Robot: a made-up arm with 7 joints.
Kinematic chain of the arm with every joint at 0, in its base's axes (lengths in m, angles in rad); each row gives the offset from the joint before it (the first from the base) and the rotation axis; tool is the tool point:
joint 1: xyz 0 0 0 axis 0 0.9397 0.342
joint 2: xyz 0 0 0 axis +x
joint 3: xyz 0 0 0 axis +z
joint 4: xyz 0.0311 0 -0.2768 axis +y
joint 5: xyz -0.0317 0 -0.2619 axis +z
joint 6: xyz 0 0 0 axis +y
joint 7: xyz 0 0 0 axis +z
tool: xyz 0 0 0
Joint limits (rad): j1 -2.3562..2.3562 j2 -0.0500..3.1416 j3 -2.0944..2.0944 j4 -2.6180..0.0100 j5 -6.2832..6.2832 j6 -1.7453..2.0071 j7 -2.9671..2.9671
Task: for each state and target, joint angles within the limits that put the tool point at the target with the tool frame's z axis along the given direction. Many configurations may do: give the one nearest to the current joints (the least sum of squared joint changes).
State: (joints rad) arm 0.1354 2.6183 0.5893 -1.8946 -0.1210 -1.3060 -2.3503
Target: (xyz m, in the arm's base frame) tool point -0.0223 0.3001 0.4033 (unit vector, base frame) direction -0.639 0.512 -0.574
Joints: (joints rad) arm -0.5777 2.0370 0.9699 -0.9973 -0.7704 -1.0510 -2.3503
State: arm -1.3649 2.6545 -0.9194 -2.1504 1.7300 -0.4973 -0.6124
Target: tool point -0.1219 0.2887 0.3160 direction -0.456 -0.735 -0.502
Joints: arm -1.1940 3.0126 -1.0639 -1.4496 1.7946 0.1259 -0.6124
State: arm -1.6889 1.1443 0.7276 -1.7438 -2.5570 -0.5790 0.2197
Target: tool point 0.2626 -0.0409 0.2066 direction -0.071 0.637 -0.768
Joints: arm -1.2683 0.7143 -0.1339 -2.0357 -2.4531 -0.1792 0.2197
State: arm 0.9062 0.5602 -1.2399 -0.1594 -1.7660 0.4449 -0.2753
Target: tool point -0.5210 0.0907 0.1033 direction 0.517 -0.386 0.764
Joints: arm 1.6972 0.5756 -1.3018 -0.0042 -1.8294 1.1383 -0.2753
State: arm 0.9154 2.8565 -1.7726 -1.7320 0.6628 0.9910 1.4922
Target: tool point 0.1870 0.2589 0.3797 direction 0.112 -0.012 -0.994
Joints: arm 0.7553 3.1416 -1.7672 -1.0641 0.9658 0.9746 1.4922
